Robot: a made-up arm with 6 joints. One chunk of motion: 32 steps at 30 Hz.
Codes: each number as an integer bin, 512 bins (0 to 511) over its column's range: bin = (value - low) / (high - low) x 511, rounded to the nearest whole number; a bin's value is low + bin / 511 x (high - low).
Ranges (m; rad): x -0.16..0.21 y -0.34..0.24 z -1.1..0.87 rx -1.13..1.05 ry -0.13..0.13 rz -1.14..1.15
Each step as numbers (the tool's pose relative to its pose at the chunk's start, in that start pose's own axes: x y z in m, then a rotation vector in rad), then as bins.
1 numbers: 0.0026 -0.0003 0.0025 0.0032 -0.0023 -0.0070
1 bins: 225 299 286 266 251 253
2 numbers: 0.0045 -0.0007 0.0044 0.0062 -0.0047 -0.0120
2 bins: 227 299 286 266 246 252
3 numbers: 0.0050 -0.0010 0.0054 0.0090 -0.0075 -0.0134
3 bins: 228 299 287 267 241 251
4 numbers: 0.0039 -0.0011 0.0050 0.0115 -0.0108 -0.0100
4 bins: 226 299 287 268 234 252
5 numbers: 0.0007 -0.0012 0.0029 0.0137 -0.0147 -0.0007
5 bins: 222 298 286 268 227 254
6 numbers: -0.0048 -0.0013 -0.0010 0.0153 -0.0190 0.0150
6 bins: 214 298 285 268 218 258
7 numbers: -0.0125 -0.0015 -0.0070 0.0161 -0.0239 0.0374
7 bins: 204 298 284 269 209 263
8 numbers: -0.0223 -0.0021 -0.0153 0.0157 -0.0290 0.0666
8 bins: 190 298 281 269 199 269
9 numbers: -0.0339 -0.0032 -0.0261 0.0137 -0.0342 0.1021
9 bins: 174 297 279 268 188 277
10 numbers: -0.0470 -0.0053 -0.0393 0.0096 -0.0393 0.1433
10 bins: 156 295 275 267 178 286
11 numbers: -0.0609 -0.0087 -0.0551 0.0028 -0.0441 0.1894
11 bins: 137 292 271 266 169 297
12 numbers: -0.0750 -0.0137 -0.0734 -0.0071 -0.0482 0.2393
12 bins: 117 287 266 263 161 308
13 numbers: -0.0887 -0.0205 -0.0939 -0.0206 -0.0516 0.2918
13 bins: 98 281 261 260 154 319
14 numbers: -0.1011 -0.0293 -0.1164 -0.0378 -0.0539 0.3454
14 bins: 81 274 255 256 150 331
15 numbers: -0.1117 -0.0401 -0.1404 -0.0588 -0.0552 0.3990
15 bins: 67 264 249 251 147 343
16 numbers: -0.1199 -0.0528 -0.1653 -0.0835 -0.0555 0.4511
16 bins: 55 253 242 245 146 355
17 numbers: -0.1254 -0.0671 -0.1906 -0.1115 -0.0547 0.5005
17 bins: 48 240 236 239 148 366
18 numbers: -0.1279 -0.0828 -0.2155 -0.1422 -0.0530 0.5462
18 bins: 44 227 229 232 151 376
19 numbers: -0.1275 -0.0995 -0.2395 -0.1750 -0.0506 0.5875
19 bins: 45 212 223 224 156 385
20 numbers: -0.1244 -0.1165 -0.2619 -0.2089 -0.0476 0.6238
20 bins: 49 197 217 216 162 394
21 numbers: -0.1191 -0.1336 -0.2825 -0.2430 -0.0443 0.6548
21 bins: 56 182 212 208 168 400
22 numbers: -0.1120 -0.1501 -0.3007 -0.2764 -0.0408 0.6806
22 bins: 66 167 207 200 175 406
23 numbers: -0.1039 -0.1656 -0.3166 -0.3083 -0.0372 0.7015
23 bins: 77 154 203 193 182 411
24 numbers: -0.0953 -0.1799 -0.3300 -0.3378 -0.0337 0.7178
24 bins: 89 141 200 186 189 415
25 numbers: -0.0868 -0.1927 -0.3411 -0.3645 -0.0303 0.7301
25 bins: 101 130 197 179 196 417
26 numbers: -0.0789 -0.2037 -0.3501 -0.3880 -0.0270 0.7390
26 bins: 112 120 195 174 202 419
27 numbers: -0.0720 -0.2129 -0.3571 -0.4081 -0.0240 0.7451
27 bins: 122 112 193 169 208 421
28 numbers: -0.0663 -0.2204 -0.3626 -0.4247 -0.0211 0.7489
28 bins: 129 105 191 165 214 421
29 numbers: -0.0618 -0.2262 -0.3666 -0.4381 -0.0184 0.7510
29 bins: 136 100 190 162 219 422
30 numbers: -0.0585 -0.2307 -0.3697 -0.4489 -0.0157 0.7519
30 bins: 140 96 189 160 225 422
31 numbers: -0.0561 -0.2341 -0.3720 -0.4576 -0.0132 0.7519
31 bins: 143 93 189 158 230 422
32 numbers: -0.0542 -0.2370 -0.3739 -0.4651 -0.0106 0.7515
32 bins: 146 91 188 156 235 422
